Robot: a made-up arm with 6 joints. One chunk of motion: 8 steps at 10 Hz.
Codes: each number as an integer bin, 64 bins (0 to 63) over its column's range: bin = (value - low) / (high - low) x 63, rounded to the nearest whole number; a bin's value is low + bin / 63 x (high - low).
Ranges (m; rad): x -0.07..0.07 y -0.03..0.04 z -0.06..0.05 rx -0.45..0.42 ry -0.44..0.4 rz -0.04..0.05
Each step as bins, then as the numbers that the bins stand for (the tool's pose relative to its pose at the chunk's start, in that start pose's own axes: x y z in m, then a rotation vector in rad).
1 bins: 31 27 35 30 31 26
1 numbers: -0.0011 0.0000 0.0011 -0.0357 -0.0267 -0.0029
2 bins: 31 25 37 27 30 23
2 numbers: -0.0011 -0.0022 0.0046 -0.0771 -0.0400 -0.0071
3 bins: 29 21 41 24 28 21
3 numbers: -0.0056 -0.0067 0.0116 -0.1186 -0.0667 -0.0100
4 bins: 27 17 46 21 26 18
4 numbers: -0.0100 -0.0111 0.0203 -0.1600 -0.0933 -0.0143
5 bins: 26 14 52 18 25 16
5 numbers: -0.0122 -0.0144 0.0308 -0.2014 -0.1067 -0.0171
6 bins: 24 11 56 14 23 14
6 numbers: -0.0167 -0.0178 0.0378 -0.2567 -0.1333 -0.0200
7 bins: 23 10 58 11 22 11
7 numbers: -0.0189 -0.0189 0.0413 -0.2981 -0.1467 -0.0243
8 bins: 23 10 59 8 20 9
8 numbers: -0.0189 -0.0189 0.0430 -0.3395 -0.1733 -0.0271
